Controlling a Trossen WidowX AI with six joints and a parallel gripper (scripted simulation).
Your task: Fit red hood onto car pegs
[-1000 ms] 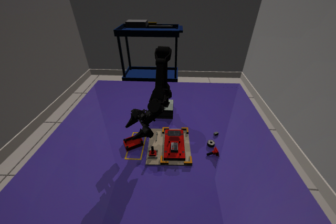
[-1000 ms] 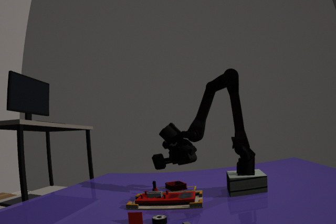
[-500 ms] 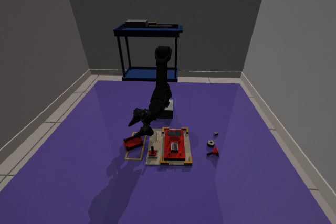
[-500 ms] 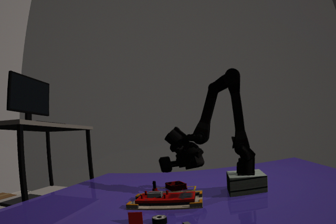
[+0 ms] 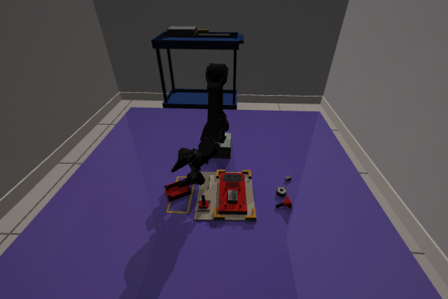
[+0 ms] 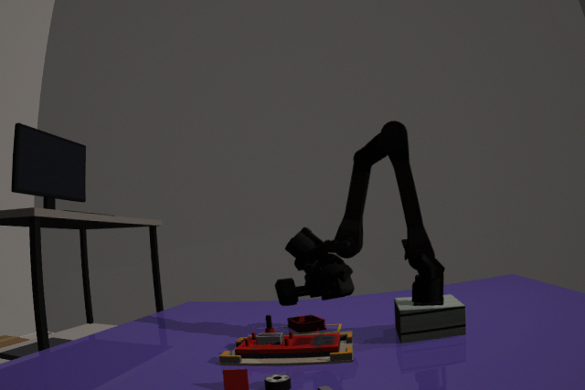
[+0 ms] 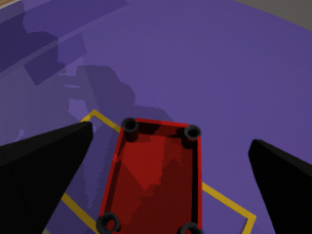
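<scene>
Now: the red hood 1 cm to the left of my gripper tip and 6 cm below it. The rest, counted from my gripper tip: black wheel 10 cm behind, 42 cm to the left, 6 cm below; then grey engine block 1 cm behind, 24 cm to the left, 5 cm below.
</scene>
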